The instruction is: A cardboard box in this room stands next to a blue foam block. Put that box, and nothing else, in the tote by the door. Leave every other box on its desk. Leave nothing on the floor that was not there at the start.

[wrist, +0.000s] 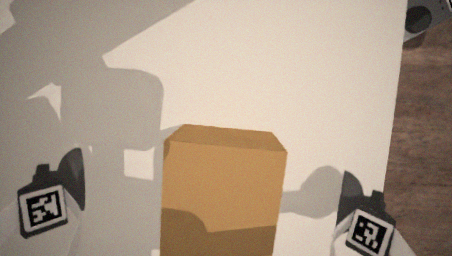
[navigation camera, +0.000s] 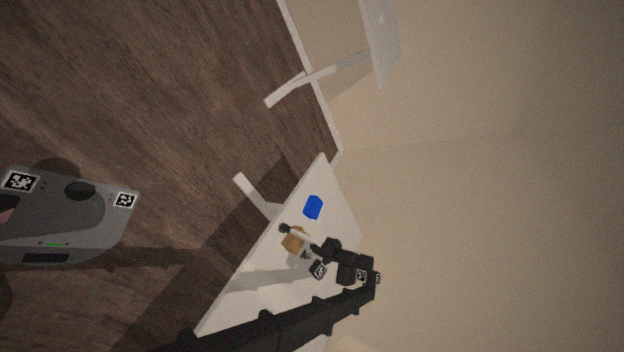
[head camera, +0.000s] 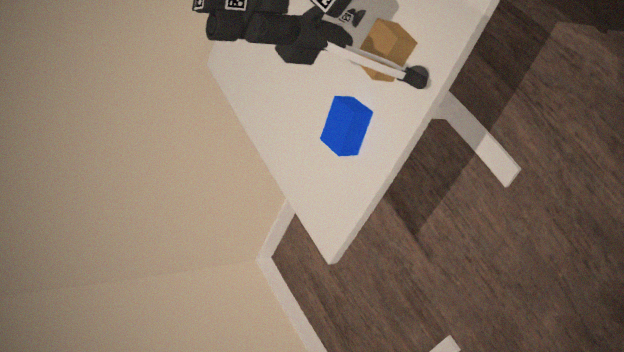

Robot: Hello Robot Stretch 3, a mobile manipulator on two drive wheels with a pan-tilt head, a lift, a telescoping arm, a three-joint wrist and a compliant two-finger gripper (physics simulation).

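Places are measured from the robot's base along level axes (x left, y back, z up), in metres.
Pixels of known places: gripper, fingertip midpoint: [wrist: 210,181] [navigation camera: 291,241]; robot's base, origin of the base link: [navigation camera: 80,190].
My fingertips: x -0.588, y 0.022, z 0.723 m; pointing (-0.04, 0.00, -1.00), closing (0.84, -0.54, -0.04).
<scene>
For each thing: its top centre in the pictures, then the offset to it from my fingertips. "pt": a spot on its surface instead. Level surfaces: height alone.
- cardboard box, middle of its top: [wrist: 217,230] [head camera: 375,48] [navigation camera: 299,240] dx +0.004, dy -0.010, dz +0.047 m
- white desk, its level: dz -0.003 m
- blue foam block, middle of its top: [head camera: 336,125] [navigation camera: 317,207] dx -0.078, dy -0.158, dz +0.042 m
- desk leg, surface spot: [head camera: 500,160] pt dx -0.122, dy -0.270, dz -0.698 m
A cardboard box [head camera: 401,44] [navigation camera: 292,244] [wrist: 225,182] stands on the white desk [head camera: 295,155] [navigation camera: 335,215] [wrist: 280,65]. A blue foam block [head camera: 346,126] [navigation camera: 312,207] stands beside it, toward the desk's near corner in the head view; the block does not show in the wrist view. My gripper [head camera: 387,47] [navigation camera: 295,241] [wrist: 210,181] is open, low over the desk, with one finger on each side of the box. In the wrist view there is a gap between the box and each finger. The box's lower end is cut off there. The tote does not show.
My arm [navigation camera: 300,320] reaches over the desk. The desk stands close to the wall [head camera: 125,150] [navigation camera: 475,225]. A desk leg [head camera: 500,160] [navigation camera: 247,187] sticks out over the floor. My base [navigation camera: 55,220] is on the floor. Another pale desk [navigation camera: 382,40] stands farther along the wall.
</scene>
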